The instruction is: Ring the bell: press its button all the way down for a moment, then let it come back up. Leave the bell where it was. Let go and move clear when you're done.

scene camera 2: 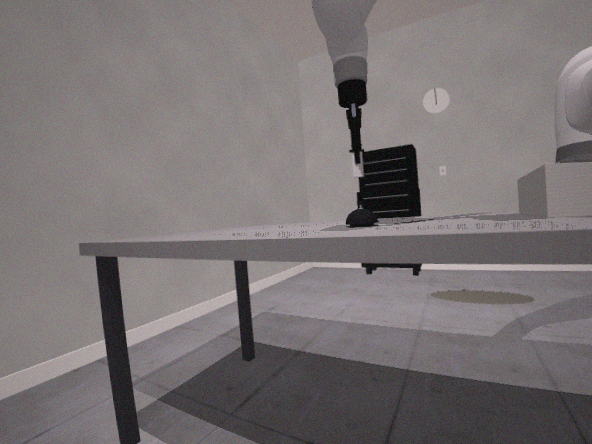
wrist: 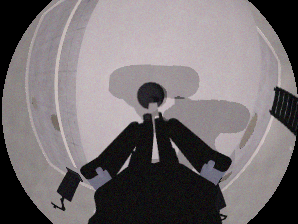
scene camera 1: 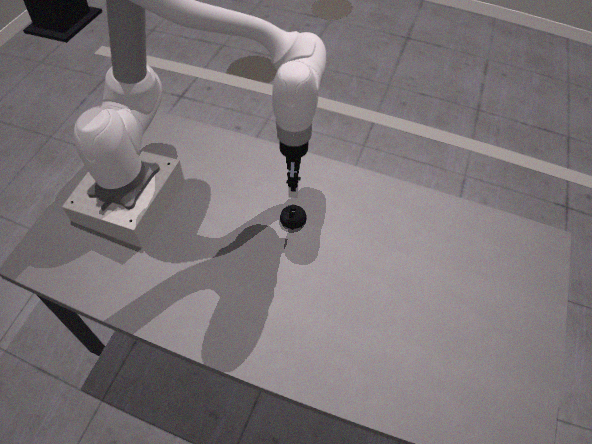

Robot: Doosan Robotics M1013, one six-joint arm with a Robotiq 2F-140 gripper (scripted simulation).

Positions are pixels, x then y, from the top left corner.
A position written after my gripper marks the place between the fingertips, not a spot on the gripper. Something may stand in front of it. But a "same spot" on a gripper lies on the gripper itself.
My gripper shows in scene camera 2 [358, 177], in the wrist view and in scene camera 1. The same spot on my gripper: [wrist: 212, 165] is [scene camera 1: 296, 171].
